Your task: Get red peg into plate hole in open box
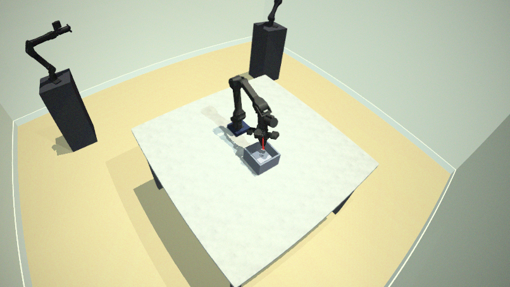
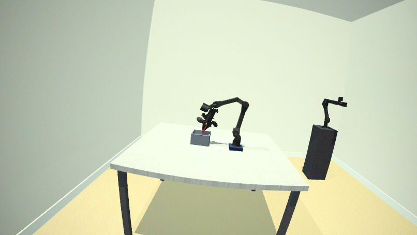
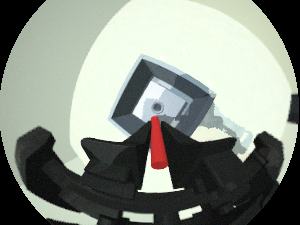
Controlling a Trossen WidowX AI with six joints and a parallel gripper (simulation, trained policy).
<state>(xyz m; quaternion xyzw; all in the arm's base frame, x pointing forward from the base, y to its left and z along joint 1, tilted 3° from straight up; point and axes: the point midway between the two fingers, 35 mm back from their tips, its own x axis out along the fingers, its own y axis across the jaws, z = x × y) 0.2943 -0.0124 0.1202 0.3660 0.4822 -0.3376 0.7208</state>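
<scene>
My gripper tip is 10 mm to the right of the red peg, 10 mm below it and 10 mm past it. The rest, counted from my gripper tip: grey box: 100 mm below, 20 mm ahead, 10 mm to the right.
</scene>
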